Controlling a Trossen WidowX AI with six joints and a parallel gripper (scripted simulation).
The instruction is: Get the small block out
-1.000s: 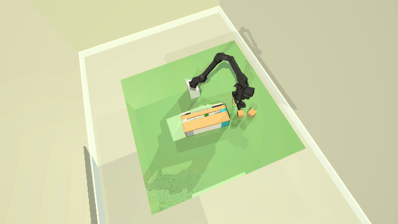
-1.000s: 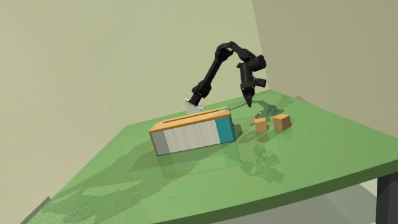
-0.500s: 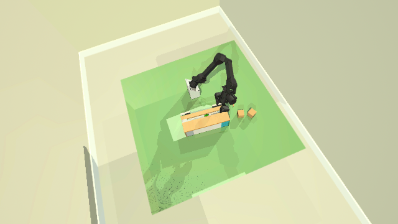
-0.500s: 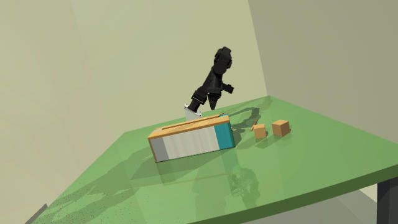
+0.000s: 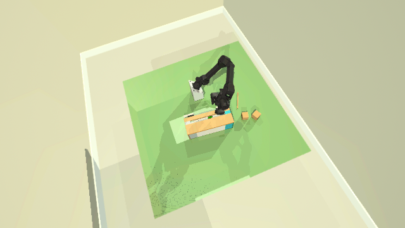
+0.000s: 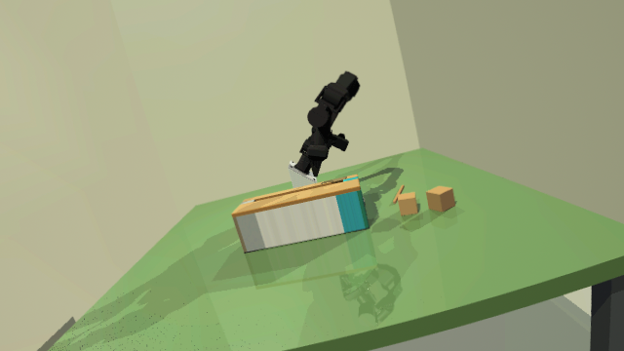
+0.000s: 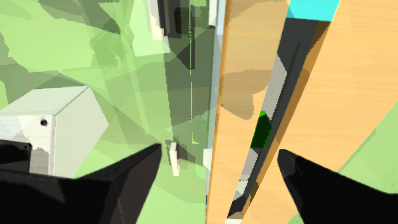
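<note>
Right now the small green block is 70 mm below my gripper tip, 50 mm to the right of it and 50 mm ahead of it. The rest, counted from my gripper tip: thin wooden stick 260 mm to the left, 160 mm below, 90 mm behind; box 100 mm below, 70 mm to the right, 30 mm ahead.
</note>
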